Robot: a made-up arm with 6 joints. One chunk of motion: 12 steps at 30 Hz.
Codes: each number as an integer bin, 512 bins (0 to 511) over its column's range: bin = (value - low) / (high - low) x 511, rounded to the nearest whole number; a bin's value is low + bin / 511 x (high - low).
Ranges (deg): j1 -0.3..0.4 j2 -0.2..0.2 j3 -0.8..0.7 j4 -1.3..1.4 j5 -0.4..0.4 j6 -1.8..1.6
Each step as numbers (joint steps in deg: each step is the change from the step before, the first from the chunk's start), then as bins.
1 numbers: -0.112 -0.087 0.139 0.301 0.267 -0.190
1 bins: 137 144 320 303 426 242
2 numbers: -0.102 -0.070 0.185 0.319 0.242 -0.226
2 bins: 145 166 336 306 410 237
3 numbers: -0.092 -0.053 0.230 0.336 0.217 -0.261
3 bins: 152 188 351 310 394 231
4 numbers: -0.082 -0.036 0.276 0.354 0.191 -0.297
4 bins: 159 210 367 313 378 226
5 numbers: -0.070 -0.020 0.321 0.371 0.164 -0.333
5 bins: 168 230 382 316 360 220
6 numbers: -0.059 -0.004 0.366 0.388 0.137 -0.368
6 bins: 176 250 397 319 343 215
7 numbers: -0.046 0.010 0.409 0.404 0.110 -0.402
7 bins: 185 268 412 322 326 210
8 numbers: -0.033 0.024 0.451 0.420 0.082 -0.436
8 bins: 195 286 426 326 308 205
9 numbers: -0.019 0.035 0.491 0.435 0.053 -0.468
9 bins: 205 300 440 328 289 200
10 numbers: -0.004 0.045 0.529 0.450 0.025 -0.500
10 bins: 216 313 453 331 271 195
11 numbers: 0.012 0.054 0.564 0.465 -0.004 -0.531
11 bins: 228 324 465 334 253 191
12 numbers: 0.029 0.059 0.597 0.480 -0.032 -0.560
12 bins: 240 331 476 337 235 186
